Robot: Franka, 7 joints.
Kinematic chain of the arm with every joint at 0, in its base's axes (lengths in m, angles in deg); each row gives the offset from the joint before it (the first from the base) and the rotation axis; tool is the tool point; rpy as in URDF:
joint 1: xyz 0 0 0.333 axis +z
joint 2: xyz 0 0 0 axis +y
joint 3: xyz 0 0 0.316 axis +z
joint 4: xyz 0.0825 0 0 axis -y
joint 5: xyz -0.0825 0 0.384 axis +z
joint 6: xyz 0 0 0 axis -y
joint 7: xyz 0.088 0 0 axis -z
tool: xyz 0 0 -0.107 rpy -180 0 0
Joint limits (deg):
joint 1: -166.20..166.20
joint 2: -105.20..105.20
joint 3: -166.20..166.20
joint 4: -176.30..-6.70
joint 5: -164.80..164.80
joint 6: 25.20..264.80
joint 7: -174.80..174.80
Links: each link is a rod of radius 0.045 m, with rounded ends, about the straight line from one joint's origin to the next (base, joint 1, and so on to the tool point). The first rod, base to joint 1, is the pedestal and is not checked.
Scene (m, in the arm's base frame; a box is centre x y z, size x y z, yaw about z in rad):
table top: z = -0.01
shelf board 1: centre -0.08 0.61 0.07 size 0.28 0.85 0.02 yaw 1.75
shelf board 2: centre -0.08 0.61 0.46 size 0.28 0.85 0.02 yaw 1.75
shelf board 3: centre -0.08 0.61 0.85 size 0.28 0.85 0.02 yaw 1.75
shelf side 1: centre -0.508 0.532 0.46 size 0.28 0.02 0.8 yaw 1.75
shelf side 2: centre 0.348 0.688 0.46 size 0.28 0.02 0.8 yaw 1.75
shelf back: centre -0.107 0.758 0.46 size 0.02 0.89 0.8 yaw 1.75
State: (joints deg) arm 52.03 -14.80 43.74 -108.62 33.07 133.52 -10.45
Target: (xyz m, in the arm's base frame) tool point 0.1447 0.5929 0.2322
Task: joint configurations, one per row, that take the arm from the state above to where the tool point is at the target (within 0.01 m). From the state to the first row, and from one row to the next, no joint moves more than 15 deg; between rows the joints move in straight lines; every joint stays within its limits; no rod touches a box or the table.
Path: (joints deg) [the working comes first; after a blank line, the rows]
Joints at the target: 48.31 29.60 28.52 -113.41 32.96 137.55 -10.45
Straight joint move there: touches shelf board 2.

1: 54.49 -27.23 38.42 -117.06 31.86 128.50 -10.45
2: 56.94 -39.66 33.09 -125.49 30.65 123.47 -10.45
3: 59.40 -52.09 27.77 -133.93 29.44 118.45 -10.45
4: 54.30 -38.76 25.69 -137.23 29.56 119.34 -10.45
5: 49.21 -25.42 23.60 -140.52 29.69 120.24 -10.45
6: 44.12 -12.08 21.52 -143.82 29.81 121.13 -10.45
7: 39.03 1.26 19.44 -147.12 29.93 122.02 -10.45
8: 42.12 10.70 22.46 -135.88 30.94 127.20 -10.45
9: 45.22 20.15 25.49 -124.64 31.95 132.38 -10.45
10: 48.31 29.60 28.52 -113.41 32.96 137.55 -10.45

